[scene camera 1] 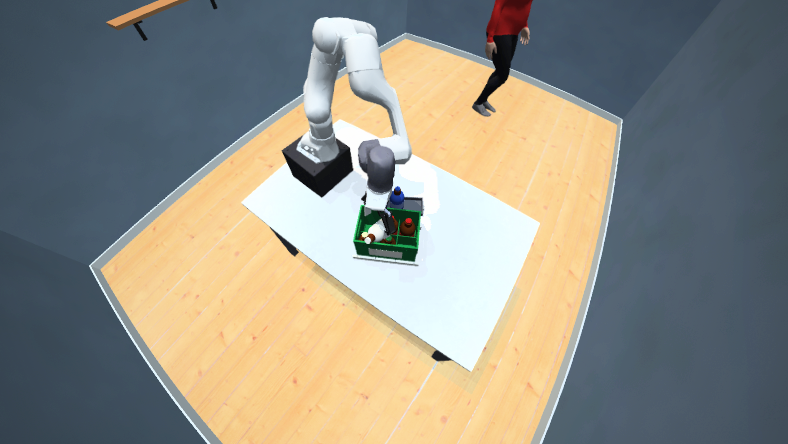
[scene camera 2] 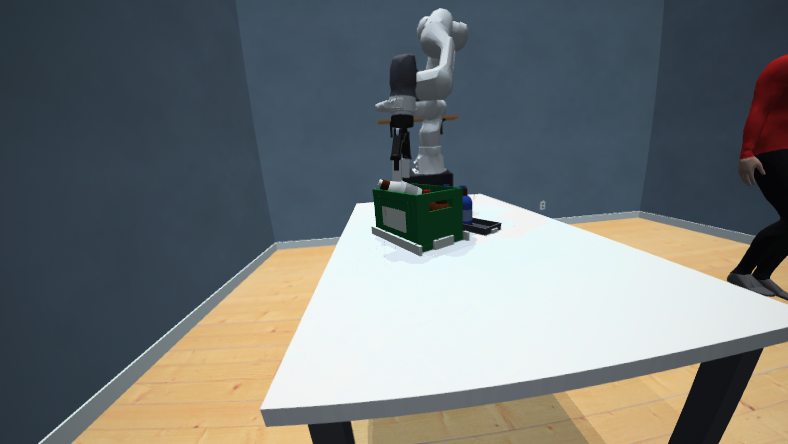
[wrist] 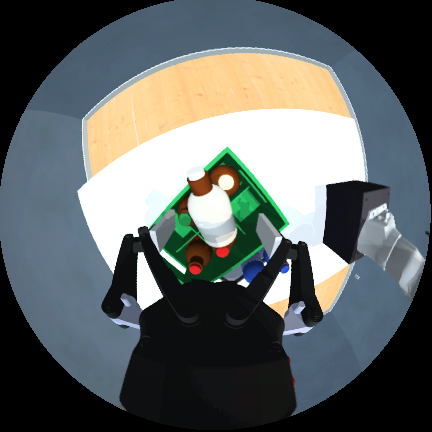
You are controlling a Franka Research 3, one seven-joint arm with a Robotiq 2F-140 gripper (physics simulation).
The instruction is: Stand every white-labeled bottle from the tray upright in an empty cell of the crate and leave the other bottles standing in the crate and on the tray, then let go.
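A white bottle with a brown neck and white cap (scene camera 1: pixel 377 232) (scene camera 2: pixel 401 187) (wrist: pixel 212 212) lies tilted across the top of the green crate (scene camera 1: pixel 412 253) (scene camera 2: pixel 439 228) (wrist: pixel 258 186). Its neck reaches the crate wall, and its base lies by a red-capped bottle (wrist: pixel 223 251). In the crate stand another red-capped brown bottle (scene camera 1: pixel 408 226) (wrist: pixel 196 260), a cream-capped one (wrist: pixel 226 182) and a green-capped one (wrist: pixel 184 218). My gripper (scene camera 2: pixel 401 169) (wrist: pixel 215 220) is open above the crate, with its fingers on either side of the white bottle in the wrist view. Its fingertips are partly hidden in scene camera 1.
The dark tray (scene camera 1: pixel 416 206) (scene camera 2: pixel 485 226) stands behind the crate. A blue bottle (scene camera 1: pixel 397 197) (scene camera 2: pixel 467 209) (wrist: pixel 253 270) stands on it, and a second blue cap (wrist: pixel 285 268) shows beside it. Low grey strips (scene camera 2: pixel 397 241) border the crate's base. A person (scene camera 1: pixel 501 55) stands beyond the table.
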